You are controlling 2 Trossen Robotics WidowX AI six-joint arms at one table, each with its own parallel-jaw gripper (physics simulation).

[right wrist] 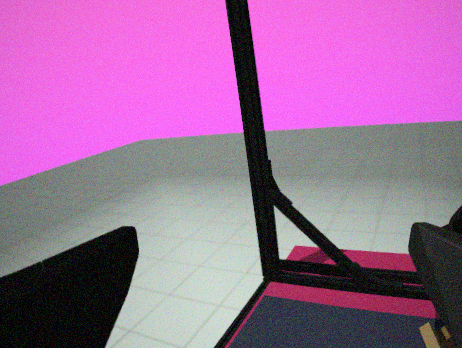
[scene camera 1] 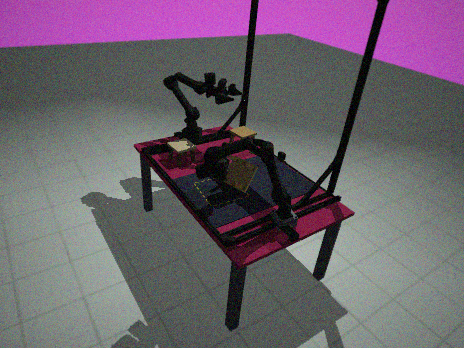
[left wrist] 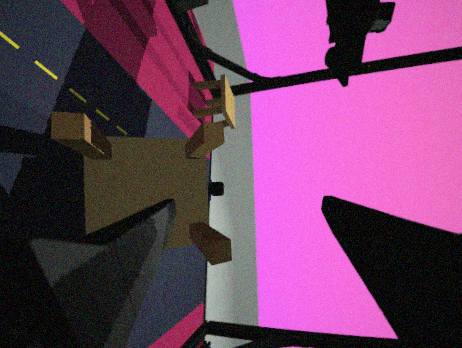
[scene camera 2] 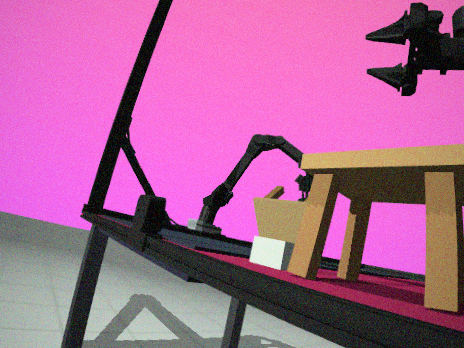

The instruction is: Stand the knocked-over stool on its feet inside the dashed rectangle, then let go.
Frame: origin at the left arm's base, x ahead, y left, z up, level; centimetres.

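Where they show: left gripper, between the fingertips: [scene camera 1: 228, 157] [left wrist: 248, 204] [scene camera 2: 307, 183]; right gripper, between the fingertips: [right wrist: 274, 239] [scene camera 1: 238, 96] [left wrist: 350, 79] [scene camera 2: 366, 55]; left arm's base, origin of its link: [scene camera 1: 284, 214] [scene camera 2: 204, 223]; right arm's base, origin of its link: [scene camera 1: 191, 128].
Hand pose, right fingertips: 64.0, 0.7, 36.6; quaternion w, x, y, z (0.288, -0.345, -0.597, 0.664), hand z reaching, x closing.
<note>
Each offset is from my right fingertips to the centre of the thing, as dx, dy, dz. "*": to the spot under its first point. Level surfaces: height alone.
The knocked-over wooden stool {-29.6, +11.1, -31.2} [scene camera 1: 242, 175] [scene camera 2: 279, 217] lies tipped on the dark mat, its seat steeply tilted. It sits at the far edge of the yellow dashed rectangle [scene camera 1: 203, 180] [left wrist: 98, 112]. In the left wrist view the stool's underside {* -26.8, +9.2, -34.9} [left wrist: 143, 183] faces me, with the legs pointing at the camera. My left gripper [scene camera 1: 219, 172] [scene camera 2: 304, 188] [left wrist: 248, 204] is open and empty, close to the stool's legs. My right gripper [scene camera 1: 230, 92] [scene camera 2: 384, 55] is open and empty, raised high at the back of the table.
Two other stools {+7.2, +31.3, -36.1} [scene camera 1: 181, 146] {+15.7, -13.2, -36.1} [scene camera 1: 243, 132] stand upright on the red table top {dz -41.6} [scene camera 1: 320, 221] at the back; one [scene camera 2: 355, 162] [left wrist: 223, 100] shows large in scene camera 2. A small white block {+5.8, -17.9, -40.2} [scene camera 2: 268, 252] sits near it. Black frame posts [scene camera 1: 248, 62] [right wrist: 250, 138] rise at the table's far side.
</note>
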